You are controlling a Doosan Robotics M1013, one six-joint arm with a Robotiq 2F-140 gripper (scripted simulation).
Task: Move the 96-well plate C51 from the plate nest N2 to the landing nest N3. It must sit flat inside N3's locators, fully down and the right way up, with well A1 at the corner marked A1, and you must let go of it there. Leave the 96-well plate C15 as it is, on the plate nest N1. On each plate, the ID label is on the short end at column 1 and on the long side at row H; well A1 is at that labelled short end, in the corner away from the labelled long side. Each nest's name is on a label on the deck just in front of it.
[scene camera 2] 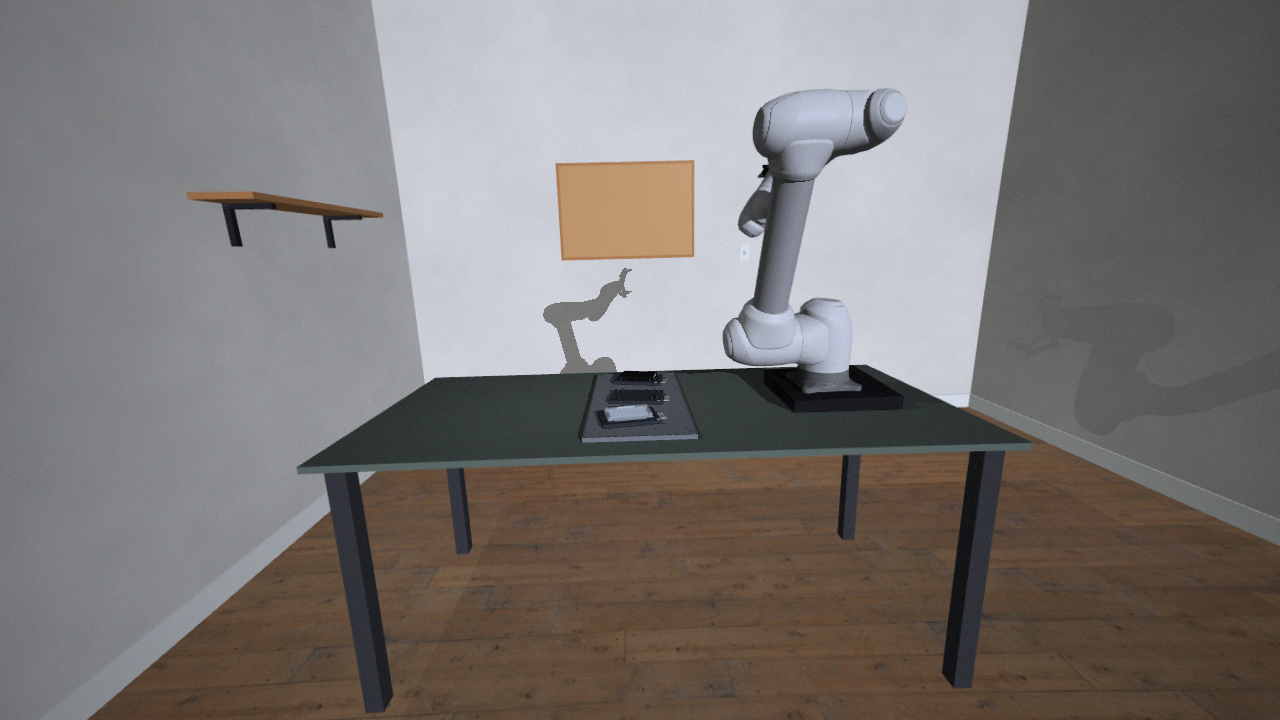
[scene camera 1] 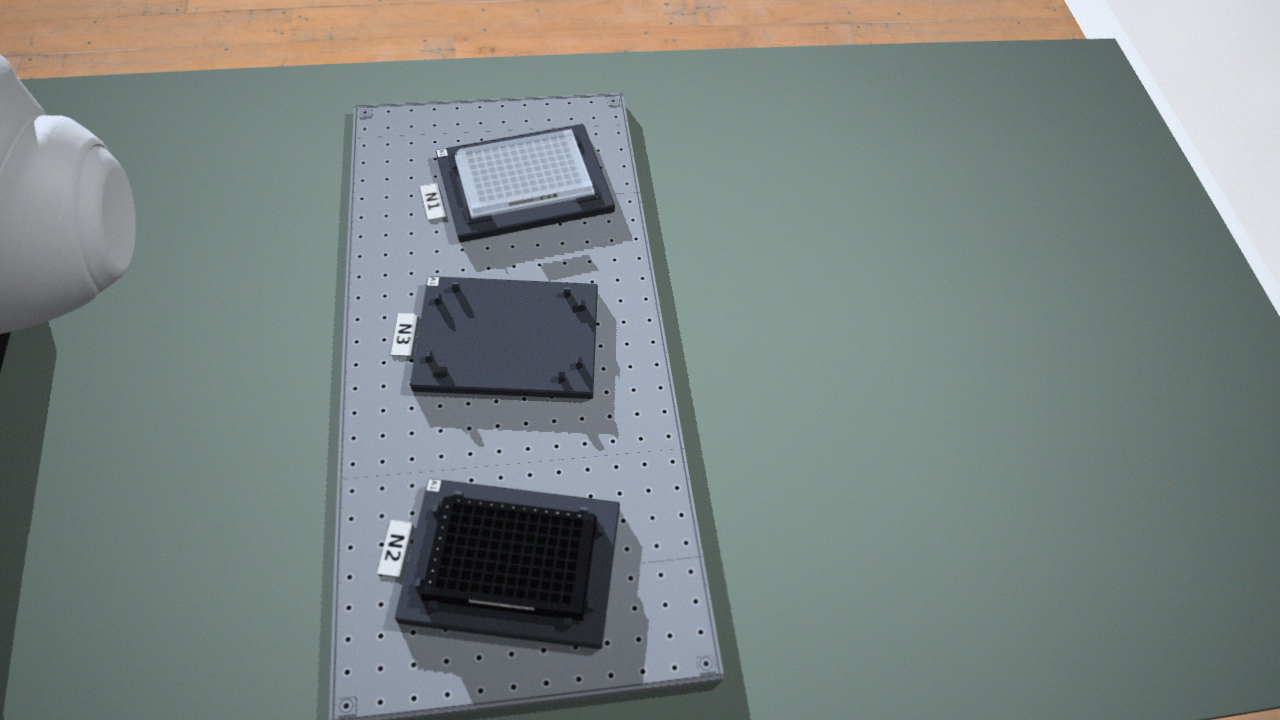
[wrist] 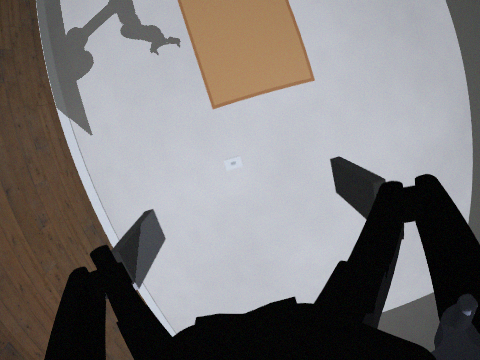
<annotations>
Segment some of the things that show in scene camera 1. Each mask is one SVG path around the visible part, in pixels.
A plate C15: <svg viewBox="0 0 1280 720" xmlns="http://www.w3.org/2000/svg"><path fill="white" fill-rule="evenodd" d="M572 129L459 149L457 154L455 154L455 160L471 218L486 215L493 216L595 195Z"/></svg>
A black 96-well plate C51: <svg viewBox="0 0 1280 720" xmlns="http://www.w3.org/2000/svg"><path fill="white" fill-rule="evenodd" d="M443 498L420 597L422 601L430 602L430 600L435 600L445 604L563 619L564 617L569 617L572 620L583 621L597 516L595 514L455 496Z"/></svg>
</annotations>
